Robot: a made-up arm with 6 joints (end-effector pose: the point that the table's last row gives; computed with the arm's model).
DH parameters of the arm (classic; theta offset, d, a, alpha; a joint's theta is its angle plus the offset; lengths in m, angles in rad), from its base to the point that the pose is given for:
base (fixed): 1.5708 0.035 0 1.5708
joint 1: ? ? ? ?
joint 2: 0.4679 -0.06 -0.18 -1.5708
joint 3: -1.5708 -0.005 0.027 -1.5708
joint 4: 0 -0.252 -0.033 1.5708
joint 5: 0 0.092 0.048 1.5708
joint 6: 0 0.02 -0.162 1.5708
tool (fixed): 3.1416 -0.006 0 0
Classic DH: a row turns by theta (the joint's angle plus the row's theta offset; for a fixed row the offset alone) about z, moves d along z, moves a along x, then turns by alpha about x.
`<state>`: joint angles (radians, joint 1 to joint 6).
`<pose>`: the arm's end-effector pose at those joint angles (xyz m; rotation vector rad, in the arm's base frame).
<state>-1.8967 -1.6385 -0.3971 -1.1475 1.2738 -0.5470</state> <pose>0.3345 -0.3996 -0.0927 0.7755 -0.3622 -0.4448</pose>
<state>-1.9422 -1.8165 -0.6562 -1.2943 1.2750 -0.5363</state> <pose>0.3931 -0.3333 -0.1339 1.0292 -0.2851 -0.1987</pose>
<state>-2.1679 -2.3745 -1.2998 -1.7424 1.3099 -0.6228</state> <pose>0.4240 -0.1585 -0.1262 1.7851 -0.0398 0.5161</pose>
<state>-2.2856 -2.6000 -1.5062 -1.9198 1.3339 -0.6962</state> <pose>0.3962 -0.1306 -0.0854 2.0371 0.0686 0.8166</pose>
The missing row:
joint 1: 0.4679 0 0.2084 3.1416
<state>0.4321 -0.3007 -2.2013 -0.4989 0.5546 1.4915</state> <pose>0.3015 0.0265 0.1922 2.1929 -1.6283 0.4547</pose>
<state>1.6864 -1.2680 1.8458 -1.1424 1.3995 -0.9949</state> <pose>-0.2711 0.1792 0.2280 -0.6452 -2.0076 1.4959</pose>
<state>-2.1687 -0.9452 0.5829 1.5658 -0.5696 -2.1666</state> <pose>-0.3395 -0.0635 0.1678 -0.7923 -2.8417 0.7387</pose>
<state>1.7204 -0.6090 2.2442 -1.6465 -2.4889 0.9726</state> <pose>-0.0606 -0.1275 0.1991 1.3496 -0.5082 0.5751</pose>
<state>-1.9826 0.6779 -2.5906 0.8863 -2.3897 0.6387</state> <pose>0.1854 0.0614 -0.1665 -1.7670 -2.0957 1.5216</pose>
